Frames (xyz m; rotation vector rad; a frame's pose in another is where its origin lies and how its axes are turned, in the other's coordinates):
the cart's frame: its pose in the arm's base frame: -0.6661 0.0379 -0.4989 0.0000 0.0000 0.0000
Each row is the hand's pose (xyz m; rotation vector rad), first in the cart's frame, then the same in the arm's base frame.
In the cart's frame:
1: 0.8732 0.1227 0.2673 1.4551 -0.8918 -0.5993
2: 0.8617 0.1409 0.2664 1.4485 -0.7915 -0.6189
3: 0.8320 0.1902 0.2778 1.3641 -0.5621 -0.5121
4: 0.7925 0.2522 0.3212 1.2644 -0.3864 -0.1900
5: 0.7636 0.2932 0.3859 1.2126 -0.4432 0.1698
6: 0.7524 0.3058 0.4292 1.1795 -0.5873 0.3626
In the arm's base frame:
1: 0.2071 0.1606 -0.2316 1.4551 -0.8918 -0.5993
2: 0.1956 0.1788 -0.2325 1.4485 -0.7915 -0.6189
3: 0.1659 0.2281 -0.2211 1.3641 -0.5621 -0.5121
4: 0.1264 0.2901 -0.1777 1.2644 -0.3864 -0.1900
5: 0.0975 0.3311 -0.1130 1.2126 -0.4432 0.1698
6: 0.0863 0.3437 -0.0697 1.1795 -0.5873 0.3626

